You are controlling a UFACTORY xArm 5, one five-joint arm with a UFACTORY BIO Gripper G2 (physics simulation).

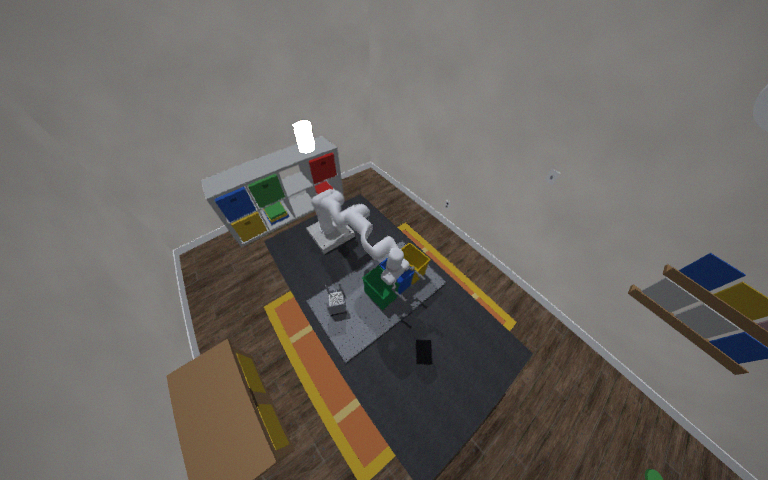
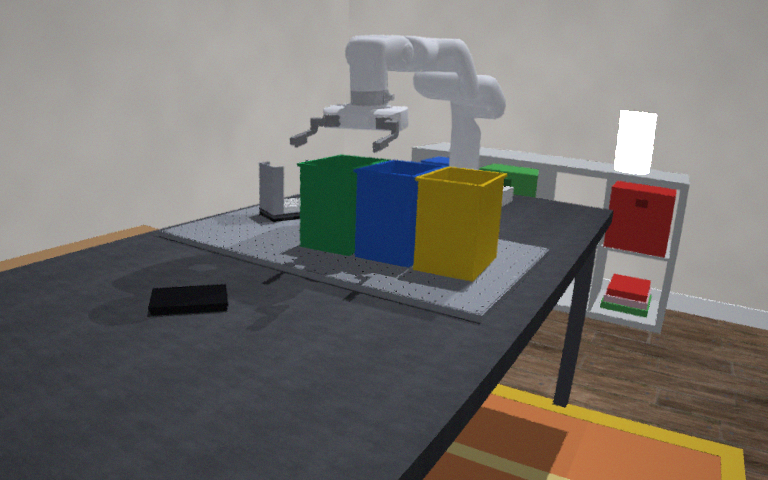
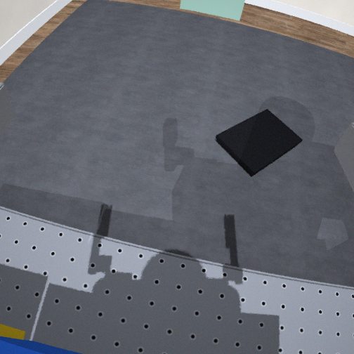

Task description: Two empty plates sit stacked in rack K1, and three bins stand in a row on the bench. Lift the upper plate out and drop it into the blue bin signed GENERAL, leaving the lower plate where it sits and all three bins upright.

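Frame: origin at the arm's base, x left, y back, z up, level; centimetres.
Seen in the pictures: hand, its tool point: [image 1: 412,287] [image 2: 338,142]; arm's base, origin of its link: [image 1: 327,228].
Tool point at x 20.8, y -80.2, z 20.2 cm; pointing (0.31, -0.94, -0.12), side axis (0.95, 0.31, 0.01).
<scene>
Offsets run from my tool point to a thing's top centre. Level surfaces: height alone.
My gripper [image 1: 414,286] [image 2: 338,143] is open and empty, fingers spread wide above the rims of the green and blue bins. The blue bin {dy +17.5, dx +1.8, dz -5.9 cm} [image 1: 405,281] [image 2: 384,217] [image 3: 30,347] stands upright between the green bin {dy +14.2, dx -11.2, dz -5.9 cm} [image 1: 376,285] [image 2: 325,209] and the yellow bin {dy +19.6, dx +14.9, dz -5.9 cm} [image 1: 415,257] [image 2: 447,226] [image 3: 11,331], both upright. No sign is readable. The rack {dy +22.7, dx -37.3, dz -10.1 cm} [image 2: 271,189] stands beyond the green bin, with a pale speckled plate {dy +21.8, dx -37.7, dz -20.5 cm} [image 1: 336,298] [image 2: 292,204] in it. I cannot tell whether one or two plates sit there. The inside bottom of the blue bin is hidden.
A perforated grey board {dz -23.9 cm} [image 1: 353,339] [image 2: 243,240] [image 3: 300,312] carries the bins and rack. A flat black block {dy -27.9, dx -7.2, dz -23.8 cm} [image 1: 423,352] [image 2: 188,299] [image 3: 259,142] lies on the dark bench {dz -25.2 cm} [image 1: 390,396] [image 2: 226,396] [image 3: 125,75]. The shelf unit [image 1: 260,166] stands behind the arm base.
</scene>
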